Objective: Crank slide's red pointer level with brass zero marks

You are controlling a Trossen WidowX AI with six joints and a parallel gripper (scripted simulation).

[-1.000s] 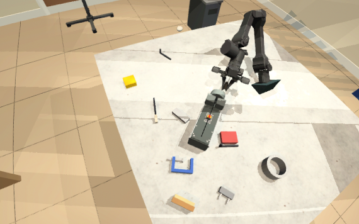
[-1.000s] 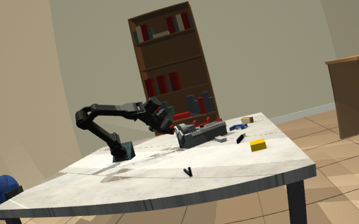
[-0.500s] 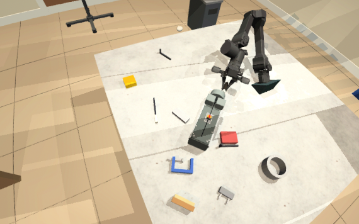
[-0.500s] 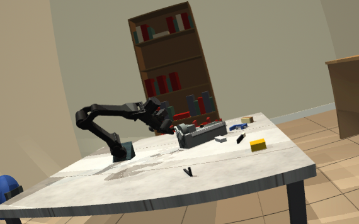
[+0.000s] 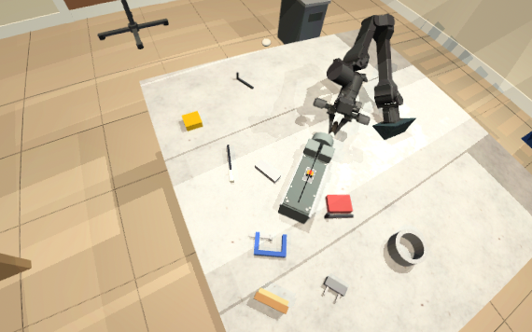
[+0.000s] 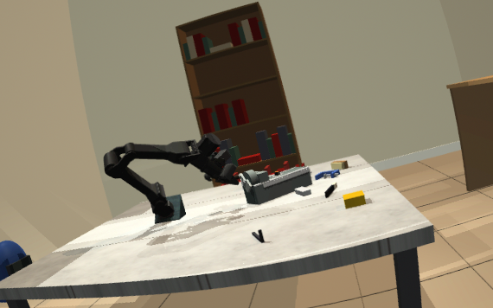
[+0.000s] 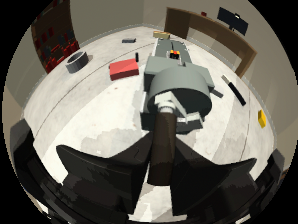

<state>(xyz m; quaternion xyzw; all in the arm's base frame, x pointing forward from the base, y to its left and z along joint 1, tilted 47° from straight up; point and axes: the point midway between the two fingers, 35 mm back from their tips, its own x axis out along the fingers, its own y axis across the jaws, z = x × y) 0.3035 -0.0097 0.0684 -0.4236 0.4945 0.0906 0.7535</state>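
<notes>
My gripper tip is 20 mm below the crank handle, 10 mm to the left of it and 10 mm past it. Round my gripper tip: grey block (230 mm ahead, 80 mm below, 30 mm to the right); red pointer (150 mm ahead, 80 mm to the left, 10 mm below); red block (190 mm to the left, 100 mm ahead, 80 mm below).
</notes>
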